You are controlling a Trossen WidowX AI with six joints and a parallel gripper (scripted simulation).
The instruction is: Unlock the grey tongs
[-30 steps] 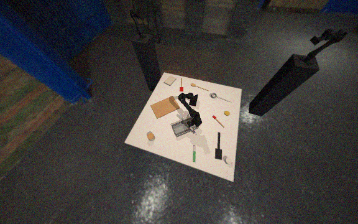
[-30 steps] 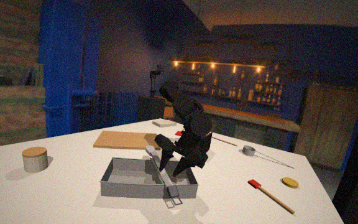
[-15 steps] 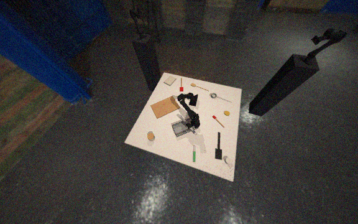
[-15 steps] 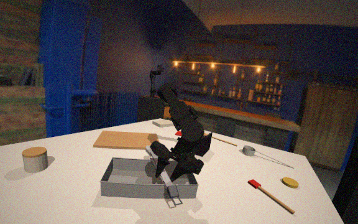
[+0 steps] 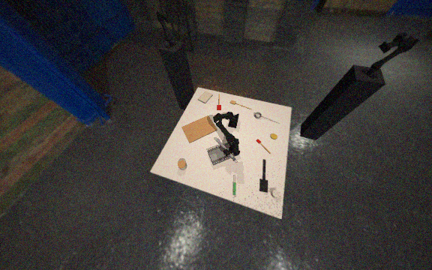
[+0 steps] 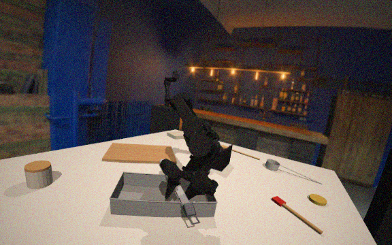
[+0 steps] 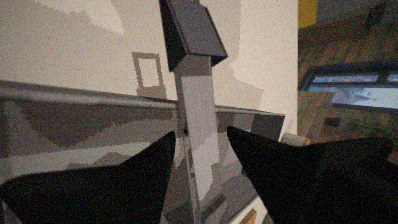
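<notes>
The grey roasting tin is 5 cm to the right of my gripper tip, 2 cm behind it and 1 cm below it. From my gripper tip the other things lie so: black spatula: 40 cm to the left, 9 cm ahead, 3 cm below; cork-lidded canister: 40 cm to the right, 25 cm ahead; green-handled tool: 24 cm ahead, 15 cm to the left, 3 cm below.
</notes>
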